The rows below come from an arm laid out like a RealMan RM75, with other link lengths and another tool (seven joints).
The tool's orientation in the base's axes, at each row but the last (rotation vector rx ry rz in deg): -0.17 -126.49 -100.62; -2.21 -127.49 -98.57; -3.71 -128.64 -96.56; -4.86 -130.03 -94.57; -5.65 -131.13 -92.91
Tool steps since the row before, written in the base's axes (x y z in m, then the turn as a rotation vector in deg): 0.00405 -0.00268 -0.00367 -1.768 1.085 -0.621; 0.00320 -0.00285 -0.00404 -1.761 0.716 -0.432; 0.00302 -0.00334 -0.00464 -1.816 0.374 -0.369; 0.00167 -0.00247 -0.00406 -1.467 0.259 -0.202; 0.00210 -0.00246 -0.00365 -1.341 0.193 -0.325
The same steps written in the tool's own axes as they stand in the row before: -0.00423 -0.00334 -0.00283 1.313 -0.674 1.585; -0.00362 -0.00386 -0.00258 1.422 -0.595 1.193; -0.00365 -0.00459 -0.00272 1.547 -0.652 0.868; -0.00243 -0.00412 -0.00159 1.285 -0.453 0.635; -0.00277 -0.00364 -0.00168 1.137 -0.556 0.582
